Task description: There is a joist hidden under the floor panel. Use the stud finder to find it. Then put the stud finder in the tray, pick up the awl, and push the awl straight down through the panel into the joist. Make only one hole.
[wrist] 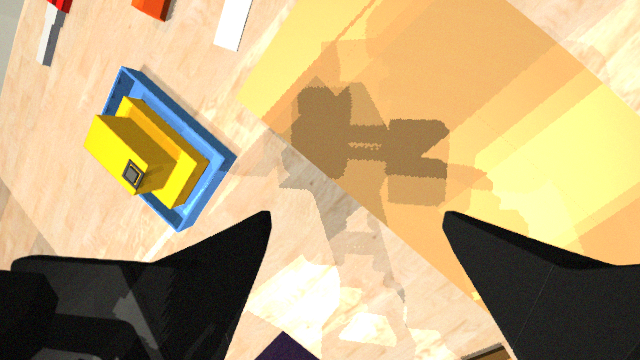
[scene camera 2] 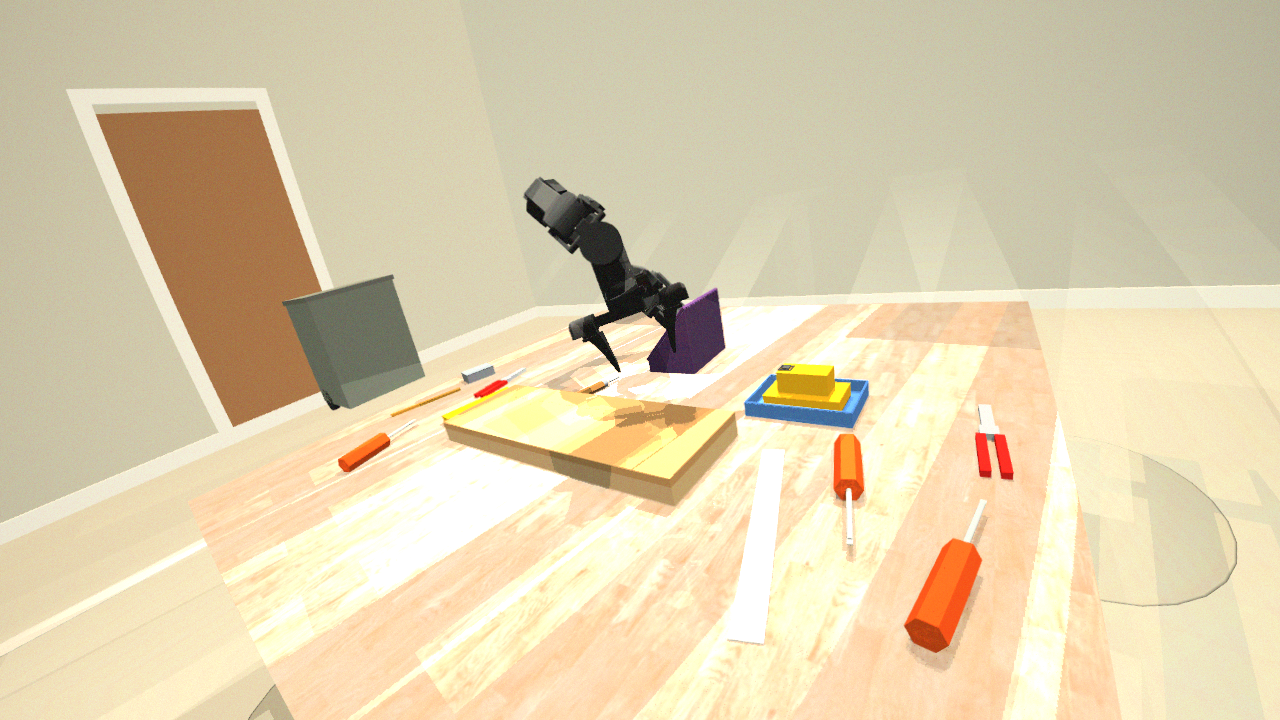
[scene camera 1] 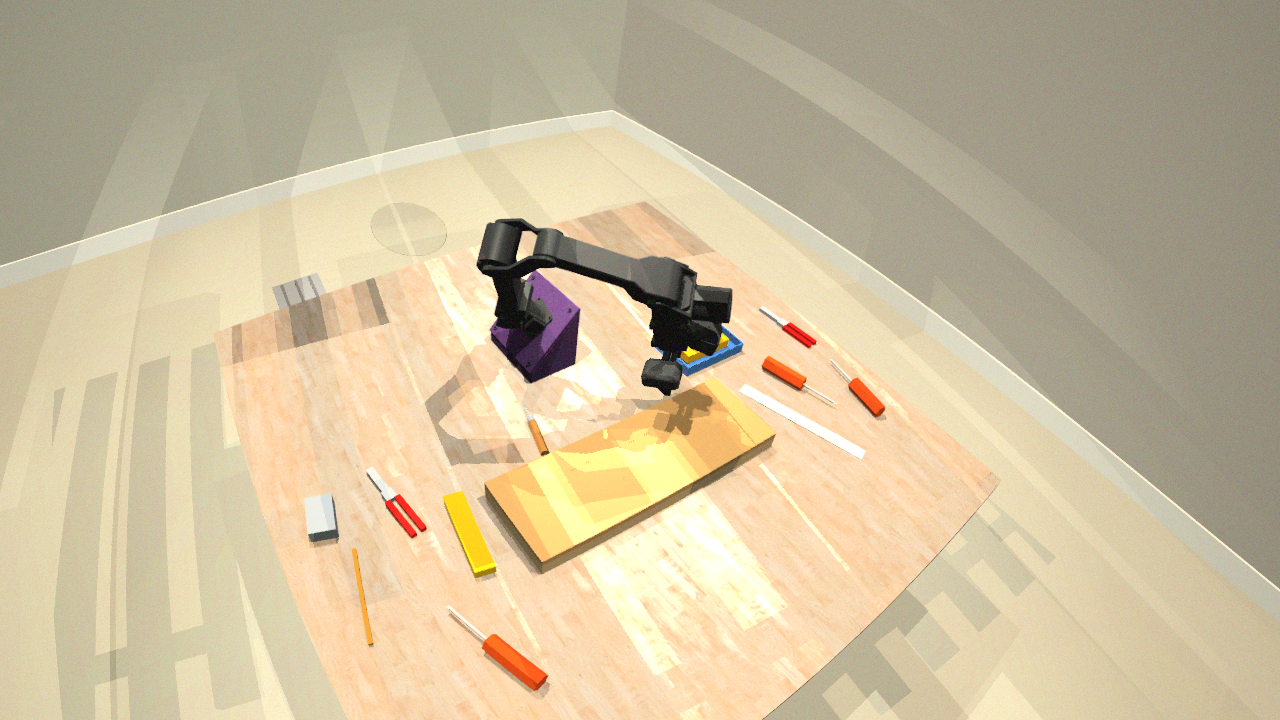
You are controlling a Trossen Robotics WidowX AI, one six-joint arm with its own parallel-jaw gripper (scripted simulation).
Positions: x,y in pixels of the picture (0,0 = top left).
Scene:
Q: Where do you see a yellow stud finder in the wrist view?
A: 145,154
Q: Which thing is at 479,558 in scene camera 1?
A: A yellow level.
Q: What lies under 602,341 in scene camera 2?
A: My gripper.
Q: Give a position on a yellow stud finder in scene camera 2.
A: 813,386

